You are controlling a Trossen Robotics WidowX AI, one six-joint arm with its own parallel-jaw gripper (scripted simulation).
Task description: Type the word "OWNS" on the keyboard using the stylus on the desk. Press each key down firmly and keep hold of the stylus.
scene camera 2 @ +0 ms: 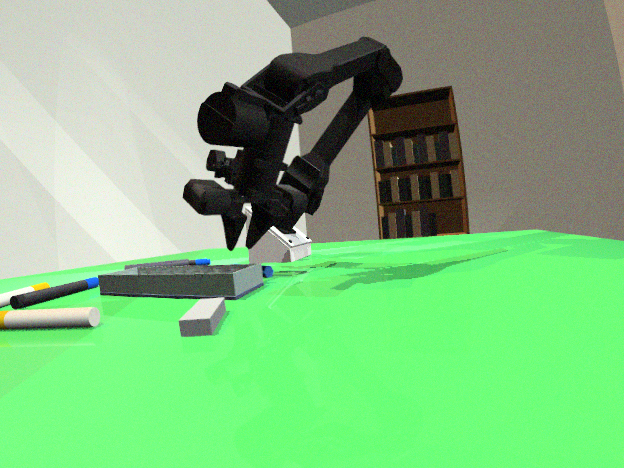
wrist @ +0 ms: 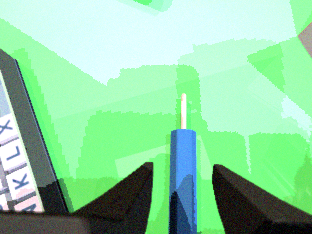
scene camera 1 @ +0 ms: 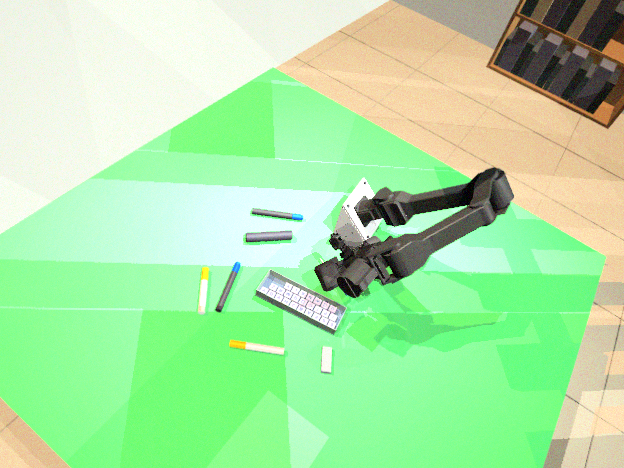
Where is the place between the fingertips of my gripper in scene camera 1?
334, 267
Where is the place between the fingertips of my gripper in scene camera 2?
239, 248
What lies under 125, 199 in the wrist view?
My gripper.
